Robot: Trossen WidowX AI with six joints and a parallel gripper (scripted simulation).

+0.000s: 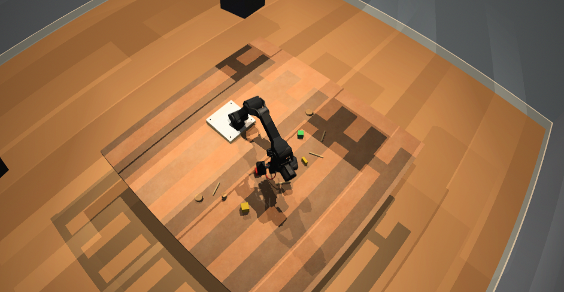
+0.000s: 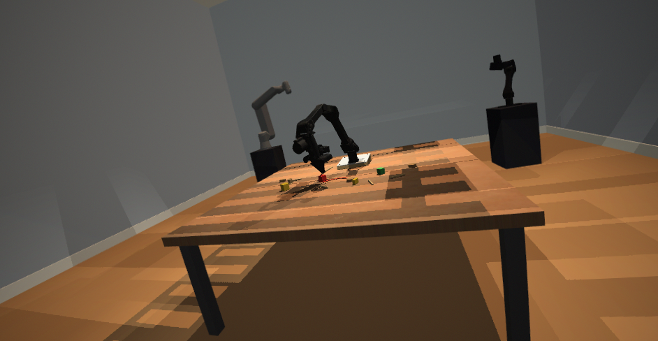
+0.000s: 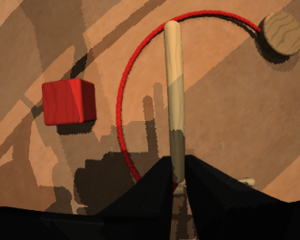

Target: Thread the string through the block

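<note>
Right now my gripper tip is 8 cm past the red block, 4 cm above it and 3 cm to the left of it. The rest, counted from my gripper tip: thin wooden stick: 1 cm to the left, 1 cm behind; green cube: 28 cm to the left, 5 cm below, 4 cm behind; round wooden button: 13 cm to the left, 5 cm below.
</note>
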